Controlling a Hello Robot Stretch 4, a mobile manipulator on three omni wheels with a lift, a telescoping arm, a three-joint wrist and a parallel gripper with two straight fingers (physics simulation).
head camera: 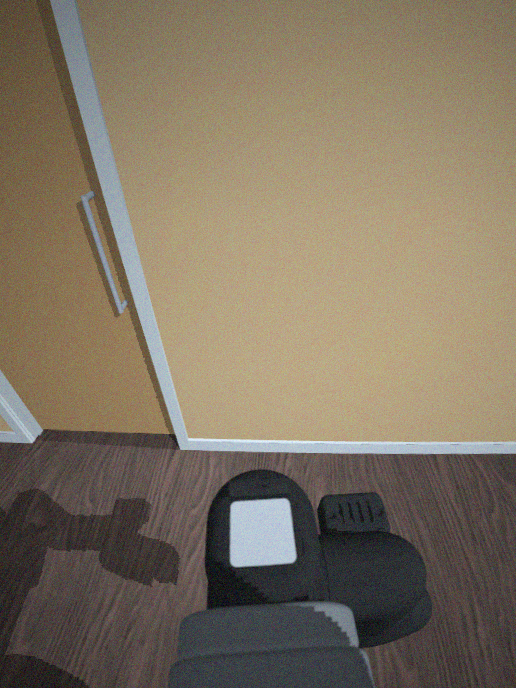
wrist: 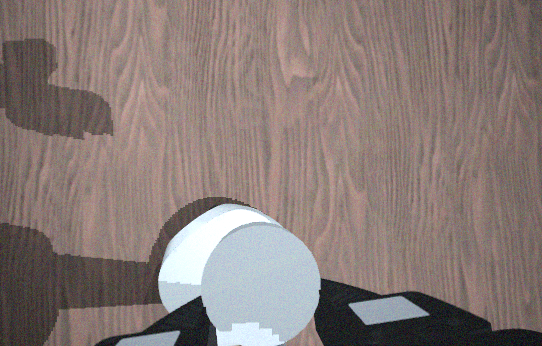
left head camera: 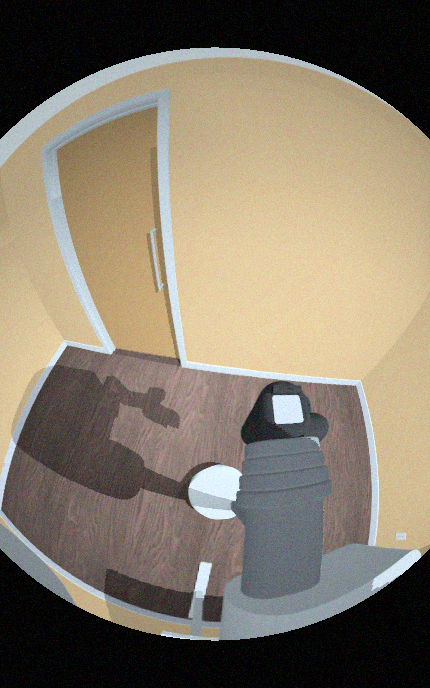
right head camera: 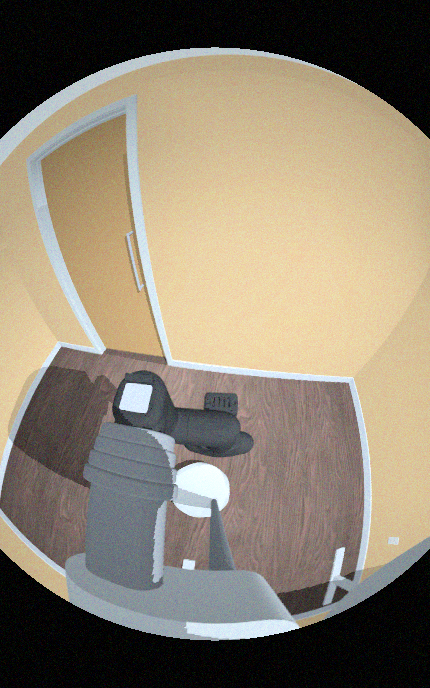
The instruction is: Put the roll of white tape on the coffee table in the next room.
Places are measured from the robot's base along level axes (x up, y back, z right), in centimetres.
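Where they show: gripper, fingertip midpoint: [wrist: 264, 309]; robot's base, link origin: [left head camera: 217, 490] [right head camera: 200, 488].
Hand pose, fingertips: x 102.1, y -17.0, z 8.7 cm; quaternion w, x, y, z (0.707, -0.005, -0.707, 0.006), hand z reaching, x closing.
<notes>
Each offset is from my fingertips to the centre of the thing. "*": to the spot under its first point.
The roll of white tape @(dy -1.8, dx +1.2, dz +0.0 cm) [wrist: 260, 285] shows in the wrist view as a pale, round disc at the bottom centre, between the two black fingers. My gripper [wrist: 264, 309] is shut on it, and it hangs above the wood floor. In the head camera views the dark wrist [head camera: 263, 539] [left head camera: 281, 410] [right head camera: 202, 423] points downward, and the fingers and the roll are hidden below it. The coffee table cannot be made out in these views.
A closed door [head camera: 49, 266] [left head camera: 114, 228] [right head camera: 91, 238] with a bar handle @(* dy -101.1, dx +7.5, dz -57.7 cm) [head camera: 102, 252] [left head camera: 155, 261] [right head camera: 134, 261] is at the left in a tan wall [head camera: 333, 222]. White feet [left head camera: 203, 578] [right head camera: 334, 575] of some furniture stand near the lower edge. A white round part [left head camera: 215, 489] [right head camera: 202, 487] lies low beside my arm.
</notes>
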